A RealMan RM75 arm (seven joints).
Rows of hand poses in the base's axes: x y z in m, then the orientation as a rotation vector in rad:
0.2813 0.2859 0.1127 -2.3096 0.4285 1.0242
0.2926 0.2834 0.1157 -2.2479 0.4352 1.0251
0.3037 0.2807 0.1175 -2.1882 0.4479 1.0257
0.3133 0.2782 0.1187 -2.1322 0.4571 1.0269
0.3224 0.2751 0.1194 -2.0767 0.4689 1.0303
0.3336 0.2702 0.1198 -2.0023 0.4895 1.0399
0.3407 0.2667 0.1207 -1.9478 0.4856 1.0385
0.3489 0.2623 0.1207 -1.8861 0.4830 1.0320
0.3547 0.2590 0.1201 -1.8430 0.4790 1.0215
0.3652 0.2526 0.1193 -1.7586 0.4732 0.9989
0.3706 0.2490 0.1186 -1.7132 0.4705 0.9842
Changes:
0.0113 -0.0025 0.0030 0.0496 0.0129 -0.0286
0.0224 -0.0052 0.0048 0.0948 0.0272 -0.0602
0.0320 -0.0077 0.0060 0.1380 0.0410 -0.0880
0.0411 -0.0108 0.0067 0.1789 0.0575 -0.1165
0.0523 -0.0157 0.0071 0.2302 0.0854 -0.1560
0.0594 -0.0192 0.0080 0.2776 0.0955 -0.1763
0.0676 -0.0236 0.0080 0.3313 0.1042 -0.2022
0.0734 -0.0269 0.0074 0.3709 0.1056 -0.2212
0.0839 -0.0333 0.0066 0.4478 0.1077 -0.2605
0.0893 -0.0369 0.0059 0.4894 0.1071 -0.2830

